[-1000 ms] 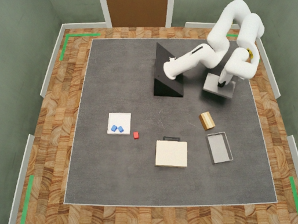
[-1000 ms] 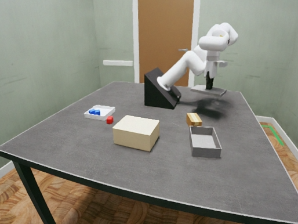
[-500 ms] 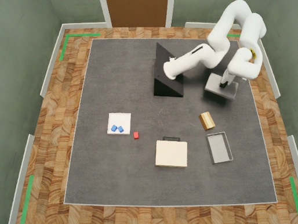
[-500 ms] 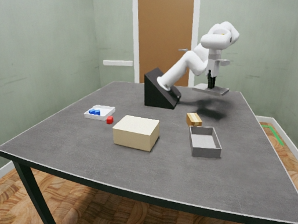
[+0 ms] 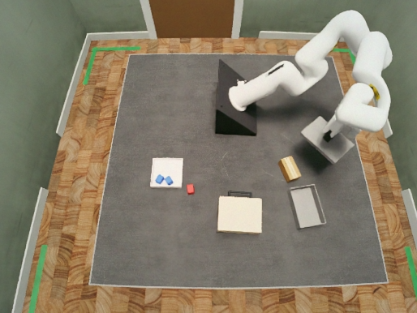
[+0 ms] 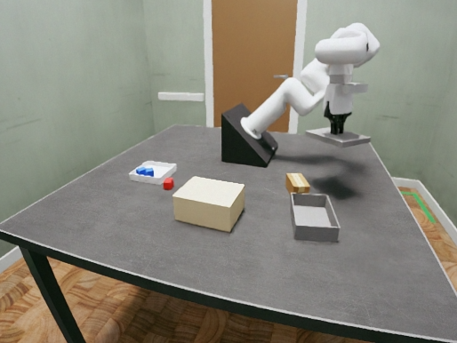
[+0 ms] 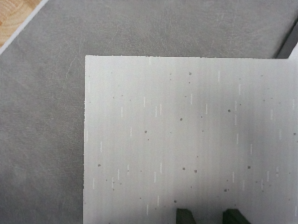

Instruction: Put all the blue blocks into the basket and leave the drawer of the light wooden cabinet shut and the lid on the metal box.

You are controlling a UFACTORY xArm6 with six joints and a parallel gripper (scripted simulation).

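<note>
The grey metal box is 250 mm ahead of my hand, 60 mm to the right of it and 210 mm below it. Round my hand: flat lid (30 mm below); light wooden cabinet (280 mm ahead, 380 mm to the right, 200 mm below); brown cardboard box (70 mm ahead, 120 mm to the right, 200 mm below).
</note>
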